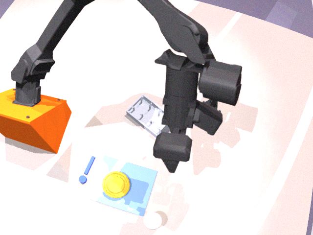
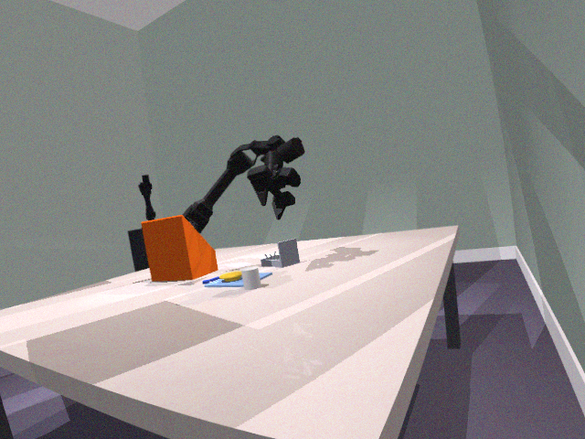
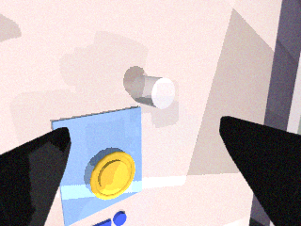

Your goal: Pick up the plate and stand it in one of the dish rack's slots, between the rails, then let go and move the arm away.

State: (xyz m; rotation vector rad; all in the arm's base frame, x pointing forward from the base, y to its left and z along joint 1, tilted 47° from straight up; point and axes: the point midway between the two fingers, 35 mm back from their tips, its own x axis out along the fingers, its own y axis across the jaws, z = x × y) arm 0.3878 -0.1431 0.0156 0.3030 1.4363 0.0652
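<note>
The yellow plate lies 14 cm behind my gripper tip, 4 cm to the right of it and 16 cm below it. Also, from my gripper tip: grey dish rack 7 cm behind, 16 cm to the left, 15 cm below; then pale blue mat 12 cm behind, 4 cm to the right, 17 cm below; then white cup 3 cm behind, 13 cm to the right, 15 cm below.
</note>
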